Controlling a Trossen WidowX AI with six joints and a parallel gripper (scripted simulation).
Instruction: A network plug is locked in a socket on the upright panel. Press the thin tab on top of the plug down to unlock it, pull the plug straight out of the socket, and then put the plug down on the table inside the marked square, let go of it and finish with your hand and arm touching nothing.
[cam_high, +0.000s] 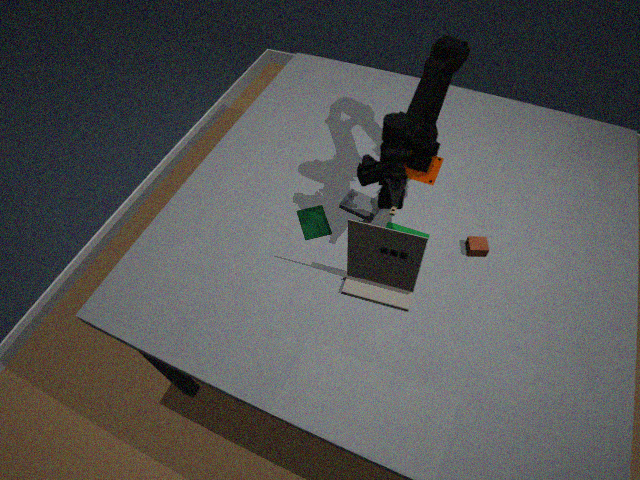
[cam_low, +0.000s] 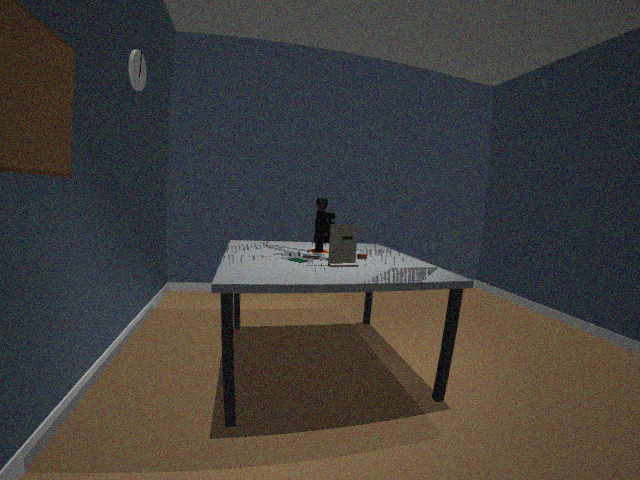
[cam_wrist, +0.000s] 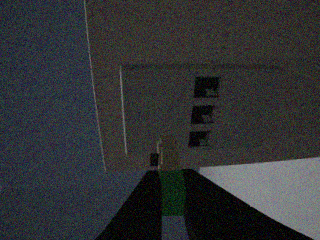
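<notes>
The green square lies 5 cm behind my gripper tip, 3 cm to the left of it and 19 cm below it. The rest, counted from my gripper tip: flat grey piece: 13 cm behind, 12 cm to the right, 19 cm below; then orange block: 11 cm behind, 21 cm to the left, 18 cm below; then upright grey panel: 10 cm ahead, 2 cm to the left, 9 cm below.
</notes>
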